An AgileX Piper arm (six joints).
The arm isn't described. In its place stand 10 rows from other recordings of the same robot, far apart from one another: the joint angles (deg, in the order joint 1, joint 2, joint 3, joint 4, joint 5, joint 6), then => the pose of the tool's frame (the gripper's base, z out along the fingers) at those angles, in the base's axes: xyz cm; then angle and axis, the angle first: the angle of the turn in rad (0 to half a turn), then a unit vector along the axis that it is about.
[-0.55, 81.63, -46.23, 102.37, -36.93, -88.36] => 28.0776, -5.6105, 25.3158, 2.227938, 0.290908, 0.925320, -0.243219
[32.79, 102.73, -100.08, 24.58, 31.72, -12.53] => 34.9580, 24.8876, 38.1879, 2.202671, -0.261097, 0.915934, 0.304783
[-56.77, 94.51, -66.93, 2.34, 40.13, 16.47] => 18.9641, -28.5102, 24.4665, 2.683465, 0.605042, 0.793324, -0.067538
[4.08, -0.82, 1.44, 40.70, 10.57, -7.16] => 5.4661, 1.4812, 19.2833, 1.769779, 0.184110, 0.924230, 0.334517
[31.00, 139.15, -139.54, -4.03, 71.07, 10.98] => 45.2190, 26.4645, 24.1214, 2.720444, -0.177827, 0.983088, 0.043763
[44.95, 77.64, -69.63, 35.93, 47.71, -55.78] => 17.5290, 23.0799, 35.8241, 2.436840, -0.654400, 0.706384, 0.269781
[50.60, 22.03, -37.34, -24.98, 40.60, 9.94] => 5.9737, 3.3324, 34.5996, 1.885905, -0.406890, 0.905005, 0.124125
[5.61, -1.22, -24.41, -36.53, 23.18, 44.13] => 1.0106, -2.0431, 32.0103, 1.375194, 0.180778, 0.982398, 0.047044
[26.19, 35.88, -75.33, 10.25, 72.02, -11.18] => 2.6522, 3.0209, 46.9945, 2.093534, -0.337564, 0.924428, 0.177439
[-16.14, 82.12, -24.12, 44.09, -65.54, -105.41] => 21.2767, -12.1572, 22.6700, 2.590085, -0.154444, 0.694482, -0.702738
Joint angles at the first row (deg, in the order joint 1, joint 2, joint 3, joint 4, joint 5, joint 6):
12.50 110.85 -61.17 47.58 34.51 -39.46
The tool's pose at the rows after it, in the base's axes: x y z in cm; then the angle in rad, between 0 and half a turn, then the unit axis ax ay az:
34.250, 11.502, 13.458, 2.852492, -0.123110, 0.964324, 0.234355
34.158, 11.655, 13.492, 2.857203, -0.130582, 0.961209, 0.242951
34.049, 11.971, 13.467, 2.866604, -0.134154, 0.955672, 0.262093
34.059, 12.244, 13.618, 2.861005, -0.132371, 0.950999, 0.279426
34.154, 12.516, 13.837, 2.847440, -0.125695, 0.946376, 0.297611
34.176, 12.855, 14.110, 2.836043, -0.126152, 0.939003, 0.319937
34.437, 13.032, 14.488, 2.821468, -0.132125, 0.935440, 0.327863
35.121, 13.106, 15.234, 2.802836, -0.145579, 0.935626, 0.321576
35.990, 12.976, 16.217, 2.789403, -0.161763, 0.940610, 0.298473
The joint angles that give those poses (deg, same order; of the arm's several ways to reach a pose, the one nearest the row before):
12.50 110.93 -61.17 47.71 34.51 -39.69
12.50 110.98 -61.17 48.98 35.45 -41.40
12.50 111.28 -61.17 51.94 37.03 -43.96
12.50 111.33 -61.17 55.04 37.88 -46.14
12.50 111.33 -61.17 58.64 38.38 -48.25
12.50 111.33 -61.17 62.51 39.64 -51.24
12.50 111.33 -61.91 63.55 40.27 -52.42
12.51 111.33 -64.14 61.20 40.61 -51.21
12.50 111.22 -67.31 55.18 40.75 -47.12

